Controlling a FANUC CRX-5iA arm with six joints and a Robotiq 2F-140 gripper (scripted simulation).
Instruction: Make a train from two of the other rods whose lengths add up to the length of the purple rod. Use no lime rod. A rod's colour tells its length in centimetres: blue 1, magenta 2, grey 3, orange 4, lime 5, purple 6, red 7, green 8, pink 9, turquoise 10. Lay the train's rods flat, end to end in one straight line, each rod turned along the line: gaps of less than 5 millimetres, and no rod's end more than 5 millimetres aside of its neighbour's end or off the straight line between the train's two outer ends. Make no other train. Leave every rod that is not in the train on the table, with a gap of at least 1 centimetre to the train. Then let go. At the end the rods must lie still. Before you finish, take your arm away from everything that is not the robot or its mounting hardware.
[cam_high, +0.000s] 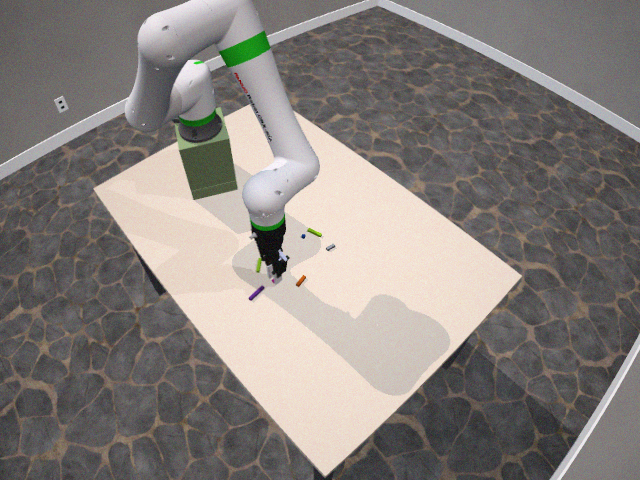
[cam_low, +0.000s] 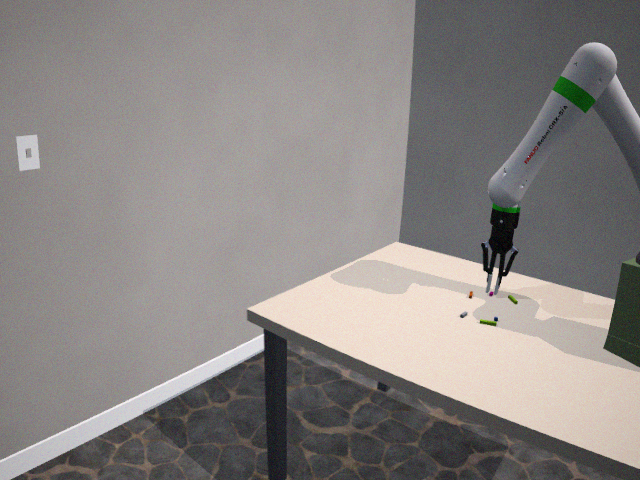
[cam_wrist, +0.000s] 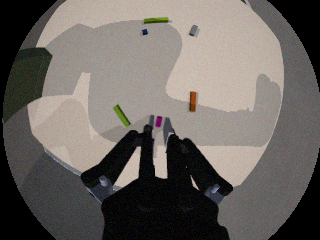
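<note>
Now: hand 40 mm above the magenta rod. The rest, counted from my hand: orange rod: 60 mm to the left, 60 mm ahead, 40 mm below; then purple rod: 70 mm to the right, 40 mm below; then blue rod: 180 mm to the left, 70 mm behind, 40 mm below.
</note>
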